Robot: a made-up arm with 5 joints. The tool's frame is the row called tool. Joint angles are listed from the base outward. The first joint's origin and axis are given. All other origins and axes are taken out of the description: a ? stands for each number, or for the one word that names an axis. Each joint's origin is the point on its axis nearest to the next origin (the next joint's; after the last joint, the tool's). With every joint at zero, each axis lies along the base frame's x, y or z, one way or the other. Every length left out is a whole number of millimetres.
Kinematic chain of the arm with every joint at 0, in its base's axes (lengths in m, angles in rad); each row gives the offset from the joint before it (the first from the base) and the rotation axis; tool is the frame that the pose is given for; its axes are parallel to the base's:
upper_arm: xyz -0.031 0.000 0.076 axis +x
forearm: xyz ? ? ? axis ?
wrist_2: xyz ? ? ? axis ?
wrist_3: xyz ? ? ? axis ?
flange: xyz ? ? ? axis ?
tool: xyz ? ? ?
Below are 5 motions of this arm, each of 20 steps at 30 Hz.
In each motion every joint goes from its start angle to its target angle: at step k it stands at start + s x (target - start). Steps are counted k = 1, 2, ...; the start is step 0. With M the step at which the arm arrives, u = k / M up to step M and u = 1 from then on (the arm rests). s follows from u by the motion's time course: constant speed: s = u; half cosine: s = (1 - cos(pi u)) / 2; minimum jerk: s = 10 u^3 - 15 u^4 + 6 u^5.
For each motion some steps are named. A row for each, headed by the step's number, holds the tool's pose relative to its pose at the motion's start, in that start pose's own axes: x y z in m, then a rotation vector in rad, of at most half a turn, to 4 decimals.
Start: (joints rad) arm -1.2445 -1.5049 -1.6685 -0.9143 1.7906
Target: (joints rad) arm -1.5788 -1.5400 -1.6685 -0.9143 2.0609
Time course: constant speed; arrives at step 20
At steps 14, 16, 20:
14: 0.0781 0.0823 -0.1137 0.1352 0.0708 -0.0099
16: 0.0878 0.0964 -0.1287 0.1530 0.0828 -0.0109
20: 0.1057 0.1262 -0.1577 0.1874 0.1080 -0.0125

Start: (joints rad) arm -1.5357 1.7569 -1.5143 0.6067 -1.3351
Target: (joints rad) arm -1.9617 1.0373 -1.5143 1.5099 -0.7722
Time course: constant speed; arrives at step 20
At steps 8, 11, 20:
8: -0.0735 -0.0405 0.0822 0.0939 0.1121 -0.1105
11: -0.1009 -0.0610 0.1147 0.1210 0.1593 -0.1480
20: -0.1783 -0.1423 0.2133 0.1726 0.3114 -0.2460

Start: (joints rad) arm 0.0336 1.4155 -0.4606 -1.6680 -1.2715
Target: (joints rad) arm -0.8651 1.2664 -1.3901 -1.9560 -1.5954
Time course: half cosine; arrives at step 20
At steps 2, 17, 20:
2: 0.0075 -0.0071 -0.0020 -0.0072 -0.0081 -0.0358
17: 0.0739 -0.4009 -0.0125 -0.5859 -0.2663 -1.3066
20: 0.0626 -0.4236 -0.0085 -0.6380 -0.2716 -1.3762

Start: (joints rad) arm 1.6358 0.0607 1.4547 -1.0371 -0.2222
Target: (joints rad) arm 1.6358 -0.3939 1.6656 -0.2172 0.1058
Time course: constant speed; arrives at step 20
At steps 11, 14, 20:
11: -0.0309 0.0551 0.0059 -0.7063 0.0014 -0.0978
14: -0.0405 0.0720 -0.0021 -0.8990 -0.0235 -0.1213
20: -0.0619 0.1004 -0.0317 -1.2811 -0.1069 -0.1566

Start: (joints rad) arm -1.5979 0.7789 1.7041 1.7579 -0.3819
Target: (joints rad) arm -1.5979 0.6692 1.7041 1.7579 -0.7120
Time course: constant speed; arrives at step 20
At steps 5, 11, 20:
5: 0.0200 0.0045 0.0046 -0.0263 0.0079 0.0818
11: 0.0440 0.0120 0.0094 -0.0569 0.0202 0.1800
20: 0.0793 0.0276 0.0149 -0.1008 0.0445 0.3271

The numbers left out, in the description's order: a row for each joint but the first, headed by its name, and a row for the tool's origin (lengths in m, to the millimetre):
forearm: xyz 0.000 0.211 0.316, axis +z
wrist_2: xyz -0.094 0.078 0.000, axis -y
wrist_3: xyz -0.298 0.000 -0.006, axis -x
flange: xyz 0.000 0.115 0.097, axis -z
tool: xyz -0.009 -0.230 0.000

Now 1 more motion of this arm.
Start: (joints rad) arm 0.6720 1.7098 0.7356 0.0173 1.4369
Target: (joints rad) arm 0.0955 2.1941 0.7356 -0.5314 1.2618
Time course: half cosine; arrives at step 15
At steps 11, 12, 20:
11: 0.3323 0.1025 0.0715 -0.3153 0.9205 0.2215
12: 0.3586 0.1125 0.0643 -0.3348 1.0034 0.2215
20: 0.3932 0.1252 0.0512 -0.3591 1.1174 0.2163

